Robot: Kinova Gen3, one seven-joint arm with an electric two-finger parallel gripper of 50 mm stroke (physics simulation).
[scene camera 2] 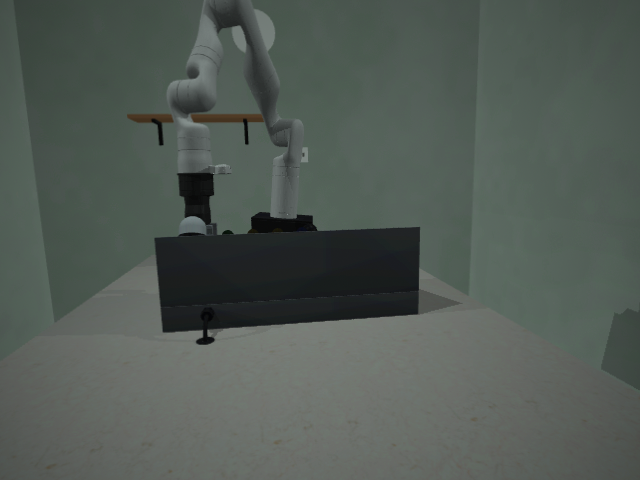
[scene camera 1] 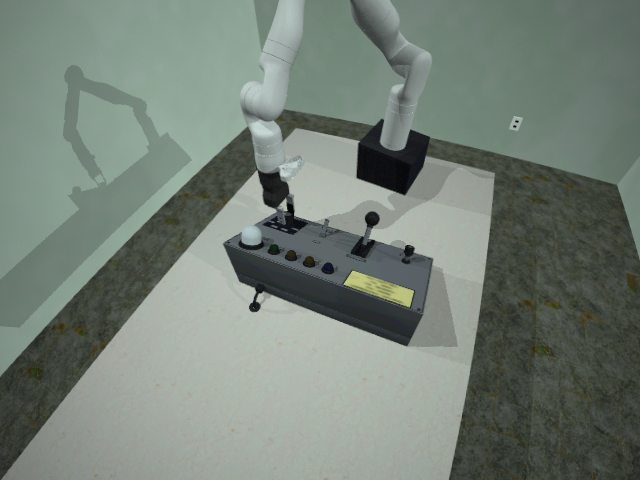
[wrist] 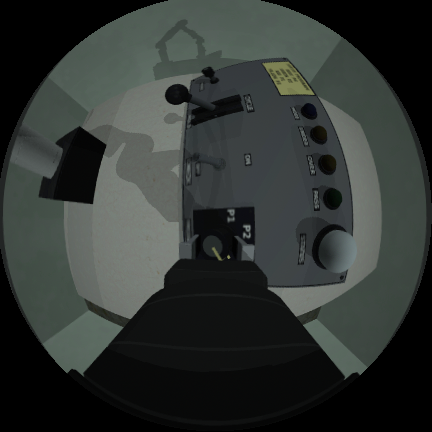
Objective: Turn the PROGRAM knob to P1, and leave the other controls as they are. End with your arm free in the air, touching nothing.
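Frame: origin at the arm's base, x ahead, y left, z up, level; metres.
Seen in the pictures: gripper, fingertip midpoint: [scene camera 1: 286, 217] [wrist: 215, 242]; arm's base, origin of the base link: [scene camera 2: 283, 217] [scene camera 1: 392, 142] [wrist: 54, 162].
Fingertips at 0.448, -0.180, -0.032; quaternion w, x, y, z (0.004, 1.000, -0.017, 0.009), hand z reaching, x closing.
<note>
Offsets run from my fingertips to a thing's middle, as dx, dy, dz. "spot": to the spot under its first point.
The PROGRAM knob {+0.001, -0.002, -0.006} [scene camera 1: 289, 219] [wrist: 212, 244] is a dark round knob on a black plate {+0.008, -0.002, -0.021} [scene camera 1: 299, 224] [wrist: 206, 216] at one end of the grey control box {+0.075, +0.180, -0.050} [scene camera 1: 310, 289] [scene camera 2: 289, 273] [wrist: 275, 190]. My gripper [scene camera 1: 285, 216] [wrist: 215, 242] points down and is shut on the knob, one finger on each side. In the wrist view the knob's yellow pointer line slants to the lower right, not toward the P1 label {spot: +0.021, +0.035, -0.013} [wrist: 230, 216] or the P2 label {spot: +0.042, +0.015, -0.003} [wrist: 246, 231]. The plate's lower part is hidden by my gripper. In scene camera 2 the box and white dome hide the knob.
A white dome {spot: +0.161, +0.005, +0.089} [scene camera 1: 251, 236] [scene camera 2: 192, 226] [wrist: 337, 251] stands near the gripper. A small toggle lever {-0.012, +0.118, -0.002} [scene camera 1: 325, 227] [wrist: 212, 161], a ball-topped lever [scene camera 1: 371, 219] [wrist: 177, 94] and a small black knob {-0.017, +0.357, +0.011} [scene camera 1: 408, 251] [wrist: 208, 73] rise farther along. Several coloured lamps line the box's other side.
</note>
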